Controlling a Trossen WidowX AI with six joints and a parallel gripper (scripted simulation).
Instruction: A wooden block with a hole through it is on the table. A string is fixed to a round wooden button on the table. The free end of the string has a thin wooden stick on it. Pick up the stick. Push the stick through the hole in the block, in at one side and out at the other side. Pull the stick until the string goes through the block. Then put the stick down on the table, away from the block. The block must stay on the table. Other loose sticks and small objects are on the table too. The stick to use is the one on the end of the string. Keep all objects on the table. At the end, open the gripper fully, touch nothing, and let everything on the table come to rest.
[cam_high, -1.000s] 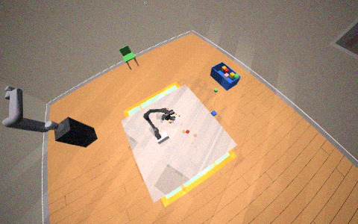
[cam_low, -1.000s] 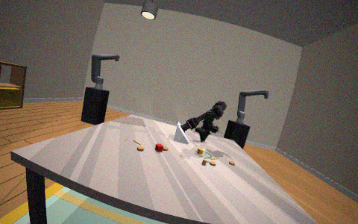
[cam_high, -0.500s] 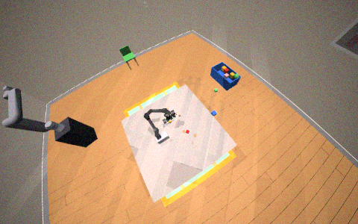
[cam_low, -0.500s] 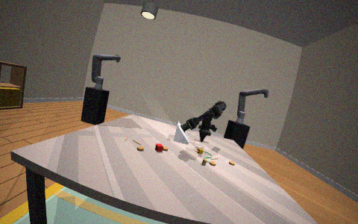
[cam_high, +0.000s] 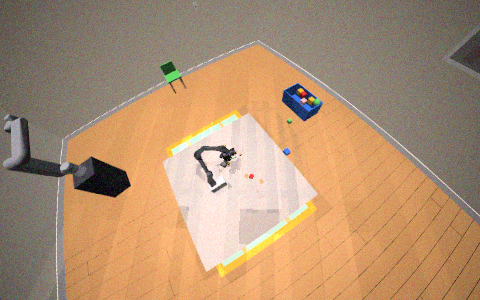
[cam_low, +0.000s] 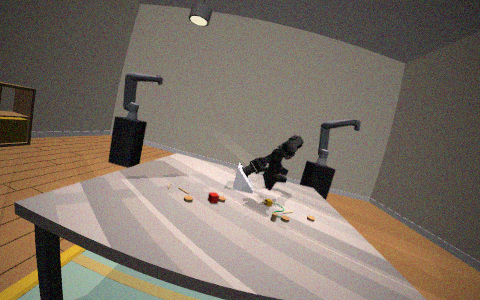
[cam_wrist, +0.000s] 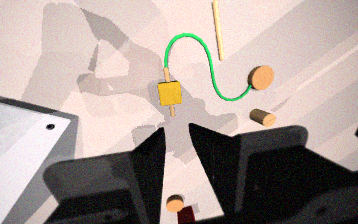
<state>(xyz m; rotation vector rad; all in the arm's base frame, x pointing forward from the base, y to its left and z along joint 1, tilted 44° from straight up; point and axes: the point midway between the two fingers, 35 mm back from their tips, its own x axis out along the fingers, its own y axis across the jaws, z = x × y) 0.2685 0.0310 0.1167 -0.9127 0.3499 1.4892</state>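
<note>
Now: the yellow wooden block 1 cm behind my gripper tip, 3 cm to the left of it and 7 cm below it. Also, from my gripper tip: short wooden cylinder (16 cm ahead, 2 cm to the left, 7 cm below); thin wooden stick (1 cm behind, 4 cm to the left, 7 cm below); round wooden button (14 cm ahead, 8 cm to the left, 8 cm below).
</note>
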